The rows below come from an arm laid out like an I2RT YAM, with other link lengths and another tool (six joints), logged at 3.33 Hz.
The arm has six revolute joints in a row. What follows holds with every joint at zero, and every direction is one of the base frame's. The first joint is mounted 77.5 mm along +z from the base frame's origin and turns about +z. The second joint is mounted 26 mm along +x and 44.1 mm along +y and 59.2 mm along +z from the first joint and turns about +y. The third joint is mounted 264 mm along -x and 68.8 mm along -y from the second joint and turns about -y. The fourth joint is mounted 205.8 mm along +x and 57.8 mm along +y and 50.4 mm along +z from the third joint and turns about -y. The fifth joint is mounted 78.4 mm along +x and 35.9 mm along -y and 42.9 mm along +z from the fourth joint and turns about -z. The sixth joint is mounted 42.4 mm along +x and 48.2 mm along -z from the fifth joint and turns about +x. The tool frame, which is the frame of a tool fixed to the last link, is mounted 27 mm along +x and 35 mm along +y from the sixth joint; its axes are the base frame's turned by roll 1.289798, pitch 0.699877 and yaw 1.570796 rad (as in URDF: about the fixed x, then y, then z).
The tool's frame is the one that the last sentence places.
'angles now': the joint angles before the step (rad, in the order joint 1, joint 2, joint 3, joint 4, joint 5, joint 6). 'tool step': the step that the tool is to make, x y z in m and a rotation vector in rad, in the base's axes. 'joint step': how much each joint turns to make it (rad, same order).
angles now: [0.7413 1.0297 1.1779 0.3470 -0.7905 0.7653]
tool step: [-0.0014 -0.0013 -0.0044 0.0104 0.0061 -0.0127]
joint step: [0.0040 -0.0169 -0.0334 0.0214 0.0203 0.0034]
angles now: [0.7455 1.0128 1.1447 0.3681 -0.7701 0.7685]
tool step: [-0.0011 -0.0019 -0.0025 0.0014 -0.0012 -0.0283]
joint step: [-0.0010 -0.0178 -0.0142 -0.0139 0.0242 -0.0176]
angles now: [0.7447 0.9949 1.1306 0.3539 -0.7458 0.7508]
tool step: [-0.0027 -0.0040 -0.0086 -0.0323 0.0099 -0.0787]
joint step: [-0.0002 -0.0490 -0.0198 -0.1015 0.0631 -0.0658]
